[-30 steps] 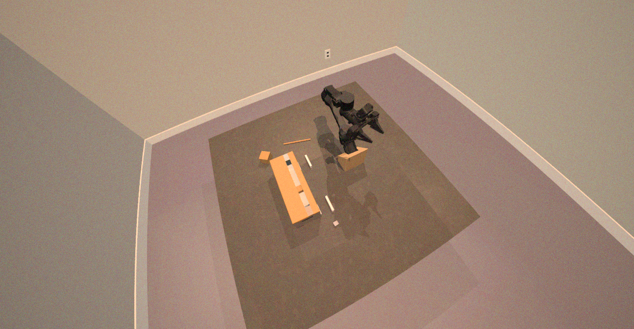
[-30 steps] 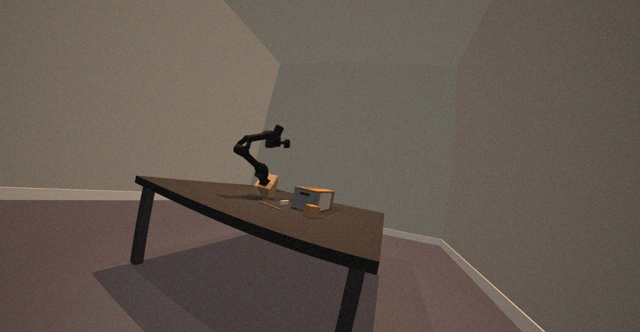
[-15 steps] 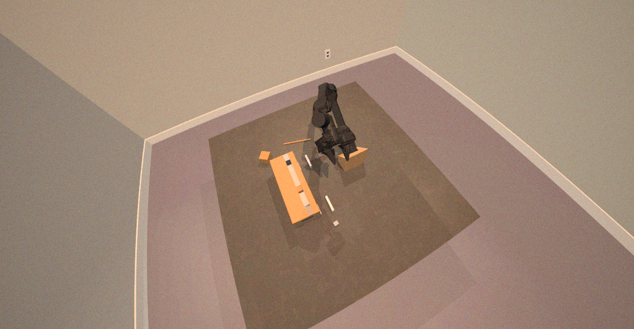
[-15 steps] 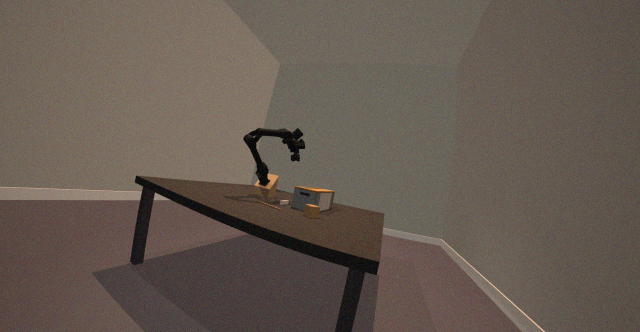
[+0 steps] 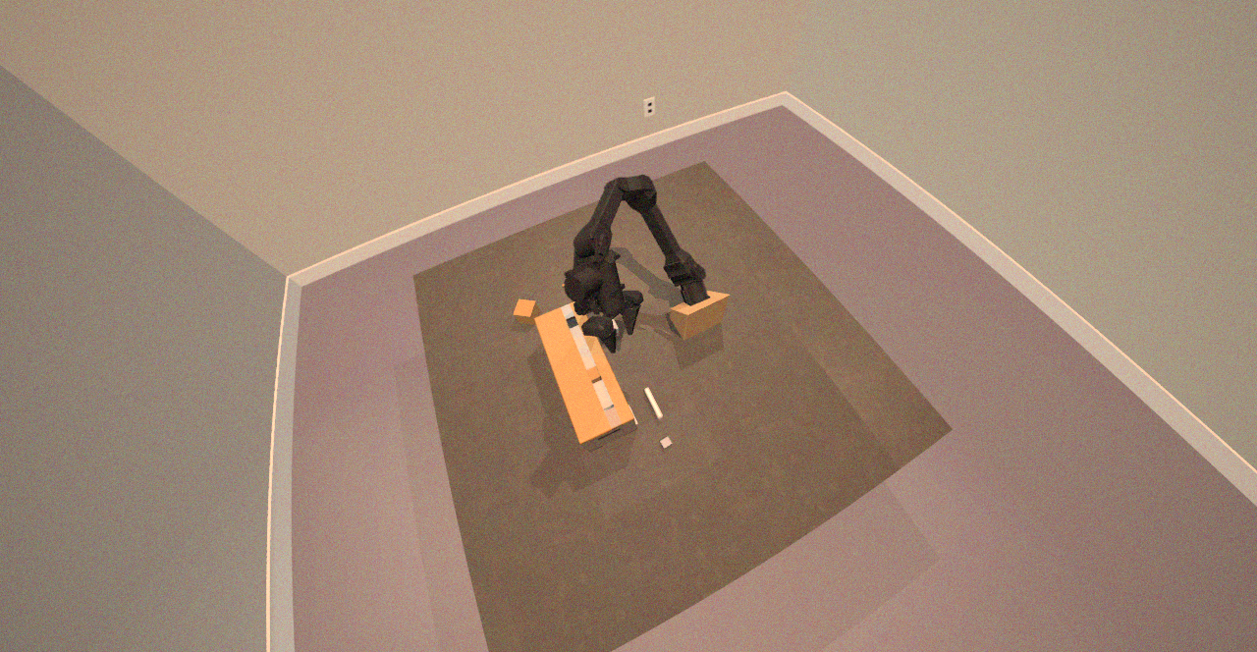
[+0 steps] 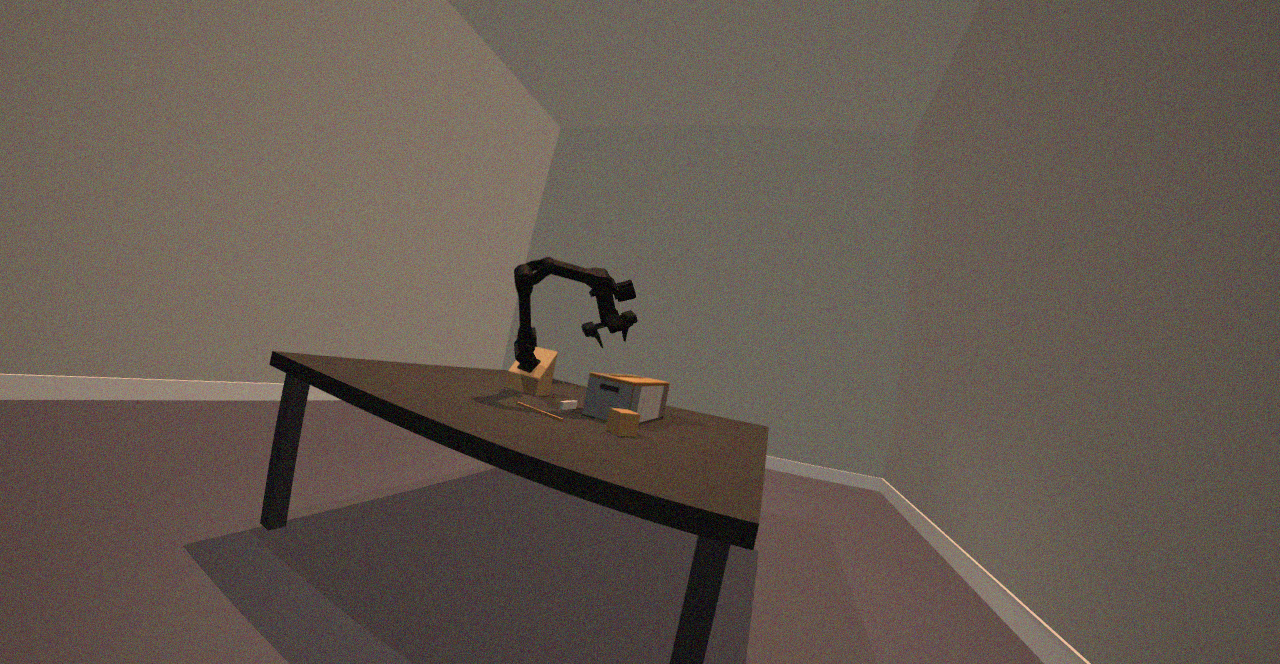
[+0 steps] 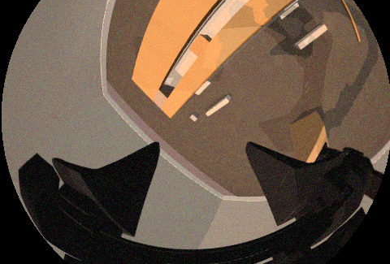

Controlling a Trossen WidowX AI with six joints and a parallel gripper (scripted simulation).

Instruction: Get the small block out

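Right now the long orange box is 8 cm ahead of my gripper tip, 4 cm to the right of it and 17 cm below it. Also, from my gripper tip: thin orange stick: 1 cm ahead, 37 cm to the right, 22 cm below; then small orange block: 9 cm ahead, 1 cm to the right, 14 cm below; then orange cube: 24 cm ahead, 32 cm to the right, 20 cm below.
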